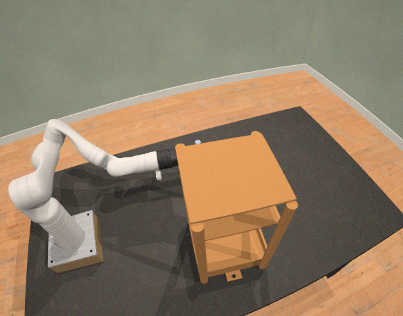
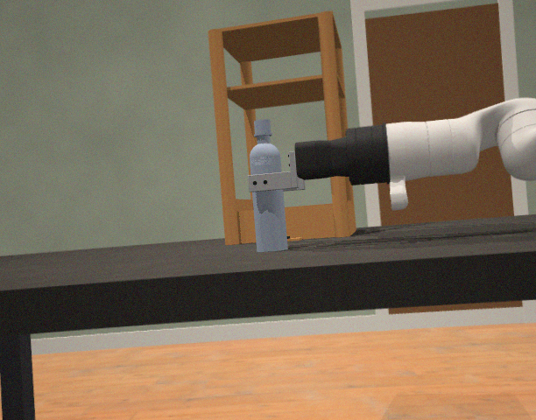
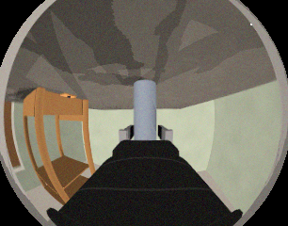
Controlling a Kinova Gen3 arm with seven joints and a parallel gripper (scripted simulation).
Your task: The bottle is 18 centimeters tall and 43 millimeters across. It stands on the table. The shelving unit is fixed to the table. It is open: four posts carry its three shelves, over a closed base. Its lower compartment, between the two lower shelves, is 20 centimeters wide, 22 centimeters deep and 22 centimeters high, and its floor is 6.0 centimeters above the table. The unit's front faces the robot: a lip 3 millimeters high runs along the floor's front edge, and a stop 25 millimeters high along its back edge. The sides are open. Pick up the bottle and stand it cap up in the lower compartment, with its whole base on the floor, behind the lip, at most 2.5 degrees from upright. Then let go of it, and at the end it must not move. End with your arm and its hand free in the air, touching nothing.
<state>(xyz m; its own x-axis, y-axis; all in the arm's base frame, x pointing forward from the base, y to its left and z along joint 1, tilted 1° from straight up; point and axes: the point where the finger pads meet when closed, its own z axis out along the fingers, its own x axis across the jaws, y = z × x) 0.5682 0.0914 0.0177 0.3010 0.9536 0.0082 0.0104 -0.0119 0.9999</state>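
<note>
The bottle lies 2 cm above my hand. Also, from my hand: shelving unit (9 cm behind, 34 cm to the right, 11 cm above).
</note>
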